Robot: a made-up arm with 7 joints. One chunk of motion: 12 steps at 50 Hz.
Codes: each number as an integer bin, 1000 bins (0 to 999) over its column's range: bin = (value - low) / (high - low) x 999, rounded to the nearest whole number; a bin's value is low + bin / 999 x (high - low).
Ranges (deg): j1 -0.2..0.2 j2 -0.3..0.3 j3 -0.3..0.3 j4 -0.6..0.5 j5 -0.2..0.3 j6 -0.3..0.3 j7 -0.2..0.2
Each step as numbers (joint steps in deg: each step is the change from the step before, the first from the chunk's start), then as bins.
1 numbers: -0.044 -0.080 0.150 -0.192 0.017 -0.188 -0.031
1 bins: 390 366 749 371 434 186 422
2 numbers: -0.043 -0.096 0.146 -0.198 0.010 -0.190 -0.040
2 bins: 392 340 743 365 420 183 400
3 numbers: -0.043 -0.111 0.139 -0.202 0.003 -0.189 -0.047
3 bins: 392 315 731 361 406 185 382
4 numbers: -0.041 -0.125 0.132 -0.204 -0.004 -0.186 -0.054
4 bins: 397 291 719 360 392 190 365
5 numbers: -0.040 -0.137 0.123 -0.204 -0.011 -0.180 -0.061
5 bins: 400 271 704 360 378 200 347
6 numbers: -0.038 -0.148 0.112 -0.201 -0.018 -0.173 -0.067
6 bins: 405 253 686 362 364 211 332
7 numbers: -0.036 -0.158 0.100 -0.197 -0.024 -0.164 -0.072
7 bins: 410 236 666 366 352 226 320
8 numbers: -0.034 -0.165 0.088 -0.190 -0.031 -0.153 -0.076
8 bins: 415 225 646 372 338 245 310
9 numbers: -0.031 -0.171 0.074 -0.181 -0.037 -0.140 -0.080
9 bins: 422 215 623 381 326 266 300
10 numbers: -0.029 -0.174 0.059 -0.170 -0.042 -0.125 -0.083
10 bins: 427 210 598 391 316 291 292
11 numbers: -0.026 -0.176 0.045 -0.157 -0.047 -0.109 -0.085
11 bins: 435 206 574 402 306 318 287
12 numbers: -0.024 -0.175 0.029 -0.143 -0.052 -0.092 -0.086
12 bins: 440 208 548 415 296 346 285
